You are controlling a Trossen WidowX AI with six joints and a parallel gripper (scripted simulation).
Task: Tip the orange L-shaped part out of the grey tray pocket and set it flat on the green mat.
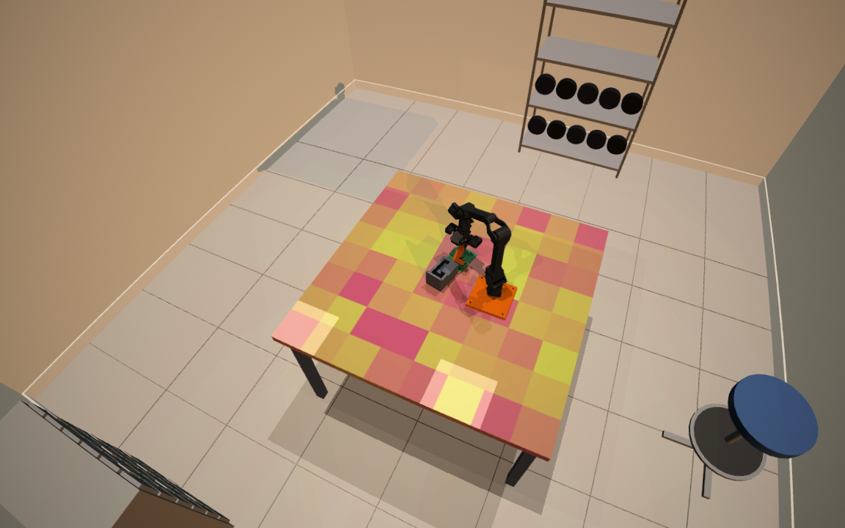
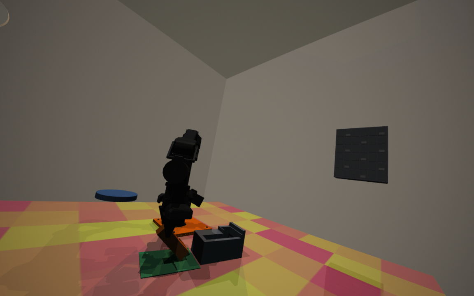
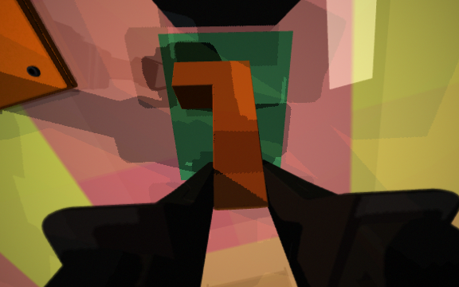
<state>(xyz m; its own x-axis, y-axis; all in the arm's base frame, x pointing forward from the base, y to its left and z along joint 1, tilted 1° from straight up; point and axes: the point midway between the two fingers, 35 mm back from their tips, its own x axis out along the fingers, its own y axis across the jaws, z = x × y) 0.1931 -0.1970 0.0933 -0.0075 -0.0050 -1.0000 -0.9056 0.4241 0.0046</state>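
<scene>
The orange L-shaped part is 3 cm to the left of my gripper tip and 3 cm below it. Also, from my gripper tip: green mat: 9 cm below, 2 cm to the left, 1 cm ahead.
</scene>
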